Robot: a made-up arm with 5 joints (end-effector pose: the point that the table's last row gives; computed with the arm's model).
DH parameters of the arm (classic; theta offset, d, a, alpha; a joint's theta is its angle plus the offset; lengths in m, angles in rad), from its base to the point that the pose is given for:
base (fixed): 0 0 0 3.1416
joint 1: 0 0.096 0.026 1.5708
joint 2: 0 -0.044 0.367 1.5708
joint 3: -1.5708 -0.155 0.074 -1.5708
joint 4: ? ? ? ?
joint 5: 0.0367 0 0.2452 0
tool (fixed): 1.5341 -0.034 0 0
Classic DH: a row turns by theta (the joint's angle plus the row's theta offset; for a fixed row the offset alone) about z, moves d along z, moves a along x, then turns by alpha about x.
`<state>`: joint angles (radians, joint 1 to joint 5).
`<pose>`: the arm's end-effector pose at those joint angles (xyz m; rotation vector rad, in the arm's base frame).
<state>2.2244 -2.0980 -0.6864 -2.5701 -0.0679</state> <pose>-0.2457 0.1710 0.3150 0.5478 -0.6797 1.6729</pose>
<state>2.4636 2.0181 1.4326 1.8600 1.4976</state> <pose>0.2419 -0.2444 -0.6963 -0.9096 2.2679 0.4533</pose>
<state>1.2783 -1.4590 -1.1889 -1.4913 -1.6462</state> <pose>0.1721 -0.5667 0.1074 0.2780 0.3402 1.7999</pose>
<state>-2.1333 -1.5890 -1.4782 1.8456 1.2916</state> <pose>0.4594 0.1282 0.1791 -2.6976 1.0109 0.2597</pose>
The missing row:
joint 4: 0 0.165 -0.374 1.5708
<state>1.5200 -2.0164 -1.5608 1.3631 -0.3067</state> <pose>-0.1487 0.0952 0.2367 0.5428 -3.0324 0.3633</pose>
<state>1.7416 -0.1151 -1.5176 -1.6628 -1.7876</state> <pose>-0.0281 -0.3064 -0.6354 1.2123 -1.0911 0.9629</pose>
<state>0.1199 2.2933 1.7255 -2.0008 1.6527</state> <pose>-0.6805 0.4865 -0.1910 0.4176 -0.2393 2.9812</pose>
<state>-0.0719 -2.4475 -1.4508 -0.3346 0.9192</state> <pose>-0.1951 -0.4056 0.4547 0.6175 -2.0397 -0.3183</pose>
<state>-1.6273 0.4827 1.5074 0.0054 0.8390</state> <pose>-0.3260 0.1390 -0.3768 -0.2163 -0.5741 -2.2537</pose>
